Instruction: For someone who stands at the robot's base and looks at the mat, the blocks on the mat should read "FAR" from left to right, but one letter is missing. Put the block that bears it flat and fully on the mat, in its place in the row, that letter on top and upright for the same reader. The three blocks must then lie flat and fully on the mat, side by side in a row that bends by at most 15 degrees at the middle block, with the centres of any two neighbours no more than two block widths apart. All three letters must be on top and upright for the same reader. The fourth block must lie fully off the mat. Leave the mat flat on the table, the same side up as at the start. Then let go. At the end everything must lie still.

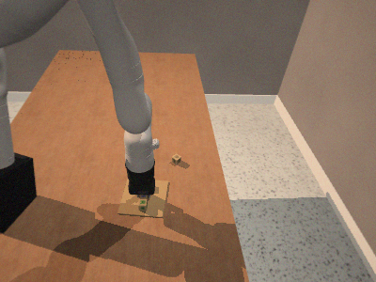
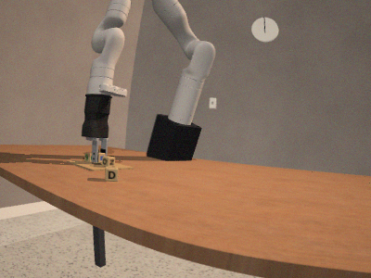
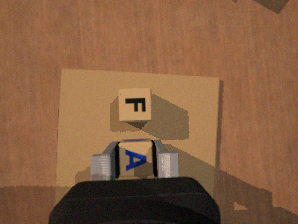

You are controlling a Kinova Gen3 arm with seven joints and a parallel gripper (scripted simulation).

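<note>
The block is right at my hand. Also, from my hand: tan mat (30 mm below).
</note>
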